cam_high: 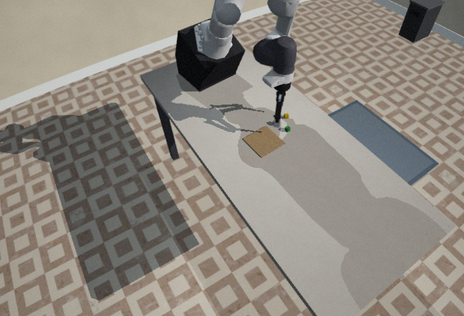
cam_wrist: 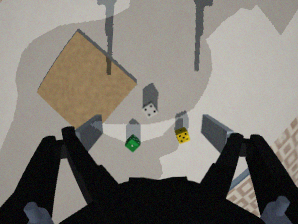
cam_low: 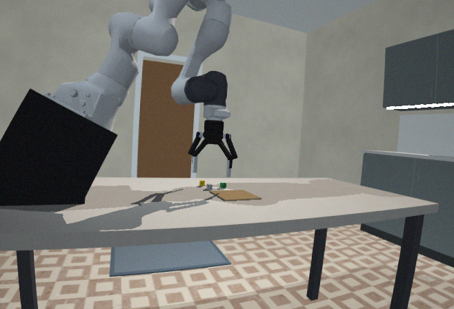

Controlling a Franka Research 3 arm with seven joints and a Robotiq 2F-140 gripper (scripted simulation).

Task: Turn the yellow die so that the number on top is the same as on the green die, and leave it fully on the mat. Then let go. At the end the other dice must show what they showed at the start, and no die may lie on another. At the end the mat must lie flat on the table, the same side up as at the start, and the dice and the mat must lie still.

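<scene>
My gripper is now 5 cm above the white die and 1 cm to the left of it. Round my hand: green die (6 cm ahead, 5 cm below, 2 cm to the left); then yellow die (6 cm to the left, 5 cm below, 2 cm behind); then tan mat (11 cm to the right, 7 cm ahead, 6 cm below).
</scene>
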